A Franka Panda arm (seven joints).
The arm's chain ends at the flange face. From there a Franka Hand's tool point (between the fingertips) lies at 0.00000 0.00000 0.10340 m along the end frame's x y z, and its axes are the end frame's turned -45 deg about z.
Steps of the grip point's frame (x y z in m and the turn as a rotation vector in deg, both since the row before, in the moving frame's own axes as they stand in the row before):
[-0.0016, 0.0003, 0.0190, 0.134, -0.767, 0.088]
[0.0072, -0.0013, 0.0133, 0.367, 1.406, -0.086]
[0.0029, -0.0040, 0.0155, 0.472, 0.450, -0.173]
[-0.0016, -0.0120, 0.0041, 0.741, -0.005, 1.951]
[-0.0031, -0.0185, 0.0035, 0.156, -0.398, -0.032]
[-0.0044, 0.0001, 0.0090, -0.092, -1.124, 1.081]
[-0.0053, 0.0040, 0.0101, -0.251, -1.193, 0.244]
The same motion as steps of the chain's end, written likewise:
[0.0002, 0.0005, 0.0190, -0.448, -0.637, 0.088]
[0.0028, -0.0037, 0.0133, 1.254, 0.735, -0.086]
[-0.0007, -0.0037, 0.0155, 0.652, -0.016, -0.173]
[-0.0087, -0.0064, 0.0041, 0.520, -0.528, 1.951]
[-0.0146, -0.0112, 0.0035, -0.171, -0.392, -0.032]
[-0.0017, 0.0016, 0.0090, -0.860, -0.730, 1.081]
[0.0003, 0.0047, 0.0101, -1.021, -0.666, 0.244]

